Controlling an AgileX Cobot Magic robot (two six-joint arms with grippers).
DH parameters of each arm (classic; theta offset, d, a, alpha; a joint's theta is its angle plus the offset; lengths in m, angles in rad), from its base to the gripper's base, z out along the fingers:
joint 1: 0 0.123 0 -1.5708
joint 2: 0.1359 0 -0.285 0
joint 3: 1.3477 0 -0.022 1.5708
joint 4: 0 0.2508 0 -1.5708
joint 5: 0 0 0.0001 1.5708
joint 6: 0 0.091 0 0
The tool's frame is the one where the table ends.
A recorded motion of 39 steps. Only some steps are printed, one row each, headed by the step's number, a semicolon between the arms.
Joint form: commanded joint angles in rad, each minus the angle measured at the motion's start. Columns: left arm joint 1, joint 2, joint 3, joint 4, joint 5, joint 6; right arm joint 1, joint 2, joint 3, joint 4, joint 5, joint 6.
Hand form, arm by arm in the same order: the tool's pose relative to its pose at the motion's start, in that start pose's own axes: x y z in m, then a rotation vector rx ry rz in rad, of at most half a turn. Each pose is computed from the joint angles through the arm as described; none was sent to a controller.
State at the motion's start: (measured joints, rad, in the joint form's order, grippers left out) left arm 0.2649 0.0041 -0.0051 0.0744 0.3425 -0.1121; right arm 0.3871 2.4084 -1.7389 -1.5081 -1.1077 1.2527
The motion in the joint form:
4: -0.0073 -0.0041 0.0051 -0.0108 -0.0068 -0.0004; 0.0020 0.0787 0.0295 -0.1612 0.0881 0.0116
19: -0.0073 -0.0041 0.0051 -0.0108 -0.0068 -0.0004; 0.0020 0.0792 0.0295 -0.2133 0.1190 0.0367
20: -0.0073 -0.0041 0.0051 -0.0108 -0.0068 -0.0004; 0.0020 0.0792 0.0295 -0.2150 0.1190 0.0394
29: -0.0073 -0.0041 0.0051 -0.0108 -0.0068 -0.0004; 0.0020 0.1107 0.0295 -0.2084 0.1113 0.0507
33: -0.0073 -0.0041 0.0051 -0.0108 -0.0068 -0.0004; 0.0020 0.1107 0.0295 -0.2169 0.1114 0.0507
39: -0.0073 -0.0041 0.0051 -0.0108 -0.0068 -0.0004; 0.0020 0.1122 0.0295 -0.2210 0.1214 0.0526
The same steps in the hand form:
4: 0.0009 -0.0007 0.0002 0.0114 -0.0051 -0.0088; 0.0599 -0.0088 0.0062 0.0204 0.2109 0.0274
19: 0.0009 -0.0007 0.0002 0.0114 -0.0051 -0.0088; 0.0647 -0.0103 0.0051 0.0361 0.2625 0.0237
20: 0.0009 -0.0007 0.0002 0.0114 -0.0051 -0.0088; 0.0648 -0.0102 0.0051 0.0360 0.2638 0.0256
29: 0.0009 -0.0007 0.0002 0.0114 -0.0051 -0.0088; 0.0792 -0.0119 0.0077 0.0264 0.2706 0.0685
33: 0.0009 -0.0007 0.0002 0.0114 -0.0051 -0.0088; 0.0798 -0.0117 0.0075 0.0237 0.2775 0.0642
39: 0.0009 -0.0007 0.0002 0.0114 -0.0051 -0.0088; 0.0811 -0.0125 0.0075 0.0319 0.2844 0.0640

